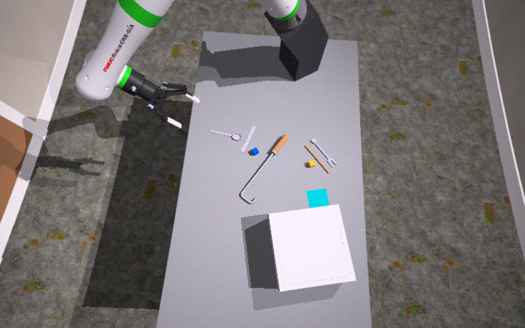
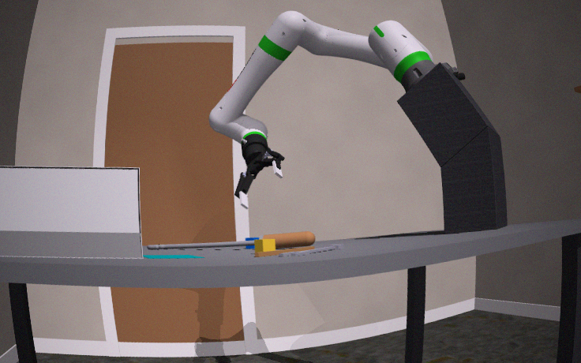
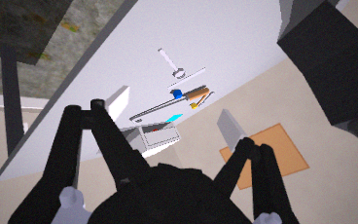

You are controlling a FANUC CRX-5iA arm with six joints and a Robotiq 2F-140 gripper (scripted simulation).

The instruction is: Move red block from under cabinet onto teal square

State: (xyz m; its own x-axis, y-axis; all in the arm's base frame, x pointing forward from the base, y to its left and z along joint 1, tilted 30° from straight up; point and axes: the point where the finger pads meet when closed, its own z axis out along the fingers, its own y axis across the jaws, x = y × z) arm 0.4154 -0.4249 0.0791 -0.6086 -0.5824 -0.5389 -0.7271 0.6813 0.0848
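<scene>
My gripper is now 310 mm to the right of the blue block, 150 mm above it and 110 mm short of it. Also, from my hand: long grey hook tool (380 mm to the left, 190 mm ahead, 150 mm below); yellow block (580 mm to the left, 150 mm below, 150 mm ahead); flat grey bar (270 mm to the left, 160 mm below, 40 mm ahead).
</scene>
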